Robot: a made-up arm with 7 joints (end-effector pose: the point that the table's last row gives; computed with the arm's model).
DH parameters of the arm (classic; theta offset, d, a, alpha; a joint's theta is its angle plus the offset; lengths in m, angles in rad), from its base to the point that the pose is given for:
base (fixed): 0.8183 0 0.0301 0
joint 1: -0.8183 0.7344 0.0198 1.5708
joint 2: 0 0.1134 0.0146 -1.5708
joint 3: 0 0.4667 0.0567 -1.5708
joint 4: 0 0.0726 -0.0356 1.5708
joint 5: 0 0.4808 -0.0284 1.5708
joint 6: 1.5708 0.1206 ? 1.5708
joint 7: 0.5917 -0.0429 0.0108 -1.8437
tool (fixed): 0.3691 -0.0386 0 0
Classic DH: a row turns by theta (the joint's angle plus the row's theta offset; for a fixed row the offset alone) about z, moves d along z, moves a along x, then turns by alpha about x.
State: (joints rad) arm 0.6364 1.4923 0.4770 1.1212 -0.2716 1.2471 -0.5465
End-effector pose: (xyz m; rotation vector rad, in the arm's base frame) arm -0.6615 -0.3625 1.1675 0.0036 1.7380 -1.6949
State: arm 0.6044 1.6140 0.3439 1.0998 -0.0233 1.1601 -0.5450
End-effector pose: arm -0.6669 -0.4293 1.1092 -0.1584 1.7365 -1.5848
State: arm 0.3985 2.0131 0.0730 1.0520 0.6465 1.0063 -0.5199
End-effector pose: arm -0.7409 -0.4565 0.8236 -0.2611 1.3546 -1.4153
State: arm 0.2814 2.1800 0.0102 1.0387 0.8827 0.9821 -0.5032
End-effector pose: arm -0.7730 -0.3950 0.6944 -0.2085 1.1132 -1.4527
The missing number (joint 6, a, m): 0.0709
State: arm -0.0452 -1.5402 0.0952 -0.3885 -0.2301 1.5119 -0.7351
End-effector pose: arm 0.8520 -0.1373 1.0064 0.2725 -1.6071 1.5397
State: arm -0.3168 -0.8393 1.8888 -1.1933 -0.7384 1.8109 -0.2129
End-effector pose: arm 0.2397 -0.6021 0.9922 0.5063 2.6757 0.4340
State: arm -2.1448 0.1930 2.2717 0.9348 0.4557 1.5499 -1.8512
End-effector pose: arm 0.3747 0.1797 1.4579 -0.1942 -1.1488 2.0310
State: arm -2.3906 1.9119 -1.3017 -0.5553 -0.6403 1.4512 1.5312
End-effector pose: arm 0.6777 0.2793 0.4333 -1.1416 1.6097 2.2355
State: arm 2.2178 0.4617 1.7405 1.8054 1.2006 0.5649 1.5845
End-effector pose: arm -0.2856 -0.3401 0.9808 0.6465 0.9964 1.1078
